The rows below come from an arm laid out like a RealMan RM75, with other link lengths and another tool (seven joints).
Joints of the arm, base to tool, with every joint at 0 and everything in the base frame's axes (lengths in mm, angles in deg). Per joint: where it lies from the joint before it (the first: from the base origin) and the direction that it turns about. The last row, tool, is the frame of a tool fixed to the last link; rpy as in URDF.
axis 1: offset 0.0 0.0 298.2 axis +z
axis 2: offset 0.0 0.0 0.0 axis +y
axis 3: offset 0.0 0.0 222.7 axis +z
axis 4: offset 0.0 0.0 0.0 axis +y
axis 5: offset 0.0 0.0 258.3 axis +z
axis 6: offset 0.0 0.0 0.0 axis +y
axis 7: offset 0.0 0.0 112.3 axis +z
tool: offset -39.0 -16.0 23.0 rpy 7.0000 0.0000 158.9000
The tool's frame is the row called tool.
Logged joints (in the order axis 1, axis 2, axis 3, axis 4, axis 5, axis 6, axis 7), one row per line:
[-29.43 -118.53 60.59 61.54 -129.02 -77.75 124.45]
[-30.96 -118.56 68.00 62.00 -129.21 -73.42 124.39]
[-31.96 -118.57 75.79 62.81 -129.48 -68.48 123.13]
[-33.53 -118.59 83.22 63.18 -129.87 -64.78 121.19]
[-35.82 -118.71 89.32 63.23 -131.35 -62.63 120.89]
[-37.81 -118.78 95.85 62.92 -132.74 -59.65 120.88]
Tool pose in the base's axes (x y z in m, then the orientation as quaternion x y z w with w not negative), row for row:
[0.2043 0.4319 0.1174 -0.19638 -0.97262 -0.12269 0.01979]
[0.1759 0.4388 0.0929 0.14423 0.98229 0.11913 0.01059]
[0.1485 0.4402 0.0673 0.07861 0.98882 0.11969 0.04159]
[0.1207 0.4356 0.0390 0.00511 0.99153 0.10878 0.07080]
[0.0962 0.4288 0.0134 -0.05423 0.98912 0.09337 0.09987]
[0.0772 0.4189 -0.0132 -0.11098 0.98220 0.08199 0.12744]
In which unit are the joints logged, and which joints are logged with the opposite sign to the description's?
The joints are logged in degrees. Opposite sign: axis 1, axis 2, axis 3, axis 4.
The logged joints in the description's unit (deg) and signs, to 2 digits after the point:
[29.43 118.53 -60.59 -61.54 -129.02 -77.75 124.45]
[30.96 118.56 -68.00 -62.00 -129.21 -73.42 124.39]
[31.96 118.57 -75.79 -62.81 -129.48 -68.48 123.13]
[33.53 118.59 -83.22 -63.18 -129.87 -64.78 121.19]
[35.82 118.71 -89.32 -63.23 -131.35 -62.63 120.89]
[37.81 118.78 -95.85 -62.92 -132.74 -59.65 120.88]

